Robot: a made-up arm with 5 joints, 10 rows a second.
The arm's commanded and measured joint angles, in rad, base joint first. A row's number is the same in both.
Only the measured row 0 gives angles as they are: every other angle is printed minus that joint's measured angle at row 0.
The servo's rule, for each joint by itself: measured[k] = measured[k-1] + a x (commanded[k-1-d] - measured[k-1]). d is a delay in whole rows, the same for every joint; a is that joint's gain. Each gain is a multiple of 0.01, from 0.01 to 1. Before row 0 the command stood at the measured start. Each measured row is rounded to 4 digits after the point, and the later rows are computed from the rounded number. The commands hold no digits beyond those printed.
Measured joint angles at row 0: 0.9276, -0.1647, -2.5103, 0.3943, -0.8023
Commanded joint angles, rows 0 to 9: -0.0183, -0.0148, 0.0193, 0.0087, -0.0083; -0.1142, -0.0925, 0.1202, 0.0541, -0.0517; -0.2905, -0.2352, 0.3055, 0.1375, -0.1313; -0.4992, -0.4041, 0.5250, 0.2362, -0.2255; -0.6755, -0.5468, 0.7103, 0.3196, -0.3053; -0.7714, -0.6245, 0.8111, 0.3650, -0.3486; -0.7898, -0.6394, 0.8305, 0.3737, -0.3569; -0.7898, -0.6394, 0.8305, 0.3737, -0.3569; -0.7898, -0.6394, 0.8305, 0.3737, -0.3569; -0.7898, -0.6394, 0.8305, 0.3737, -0.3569
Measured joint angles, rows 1 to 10: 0.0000, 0.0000, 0.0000, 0.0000, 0.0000; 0.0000, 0.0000, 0.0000, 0.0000, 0.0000; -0.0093, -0.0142, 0.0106, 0.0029, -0.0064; -0.0628, -0.0894, 0.0709, 0.0198, -0.0413; -0.1789, -0.2294, 0.1999, 0.0586, -0.1106; -0.3423, -0.3971, 0.3787, 0.1172, -0.1991; -0.5122, -0.5408, 0.5611, 0.1840, -0.2809; -0.6444, -0.6212, 0.6986, 0.2437, -0.3330; -0.7186, -0.6387, 0.7711, 0.2866, -0.3514; -0.7549, -0.6394, 0.8038, 0.3153, -0.3556
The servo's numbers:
d 2
a 0.51 0.96 0.55 0.33 0.77

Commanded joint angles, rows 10 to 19: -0.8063, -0.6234, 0.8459, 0.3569, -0.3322; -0.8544, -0.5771, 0.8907, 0.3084, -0.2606; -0.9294, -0.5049, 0.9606, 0.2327, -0.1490; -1.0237, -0.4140, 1.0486, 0.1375, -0.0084; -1.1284, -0.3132, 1.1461, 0.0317, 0.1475; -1.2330, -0.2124, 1.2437, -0.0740, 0.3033; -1.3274, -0.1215, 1.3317, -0.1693, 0.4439; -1.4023, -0.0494, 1.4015, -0.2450, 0.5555; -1.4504, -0.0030, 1.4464, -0.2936, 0.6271; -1.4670, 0.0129, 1.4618, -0.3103, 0.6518
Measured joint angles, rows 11 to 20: -0.7727, -0.6394, 0.8185, 0.3346, -0.3566; -0.7814, -0.6394, 0.8251, 0.3475, -0.3568; -0.7941, -0.6240, 0.8365, 0.3506, -0.3379; -0.8249, -0.5790, 0.8663, 0.3367, -0.2784; -0.8782, -0.5079, 0.9182, 0.3024, -0.1788; -0.9524, -0.4178, 0.9899, 0.2480, -0.0476; -1.0422, -0.3174, 1.0758, 0.1766, 0.1026; -1.1395, -0.2166, 1.1681, 0.0939, 0.2571; -1.2353, -0.1253, 1.2581, 0.0070, 0.4009; -1.3205, -0.0524, 1.3370, -0.0762, 0.5199
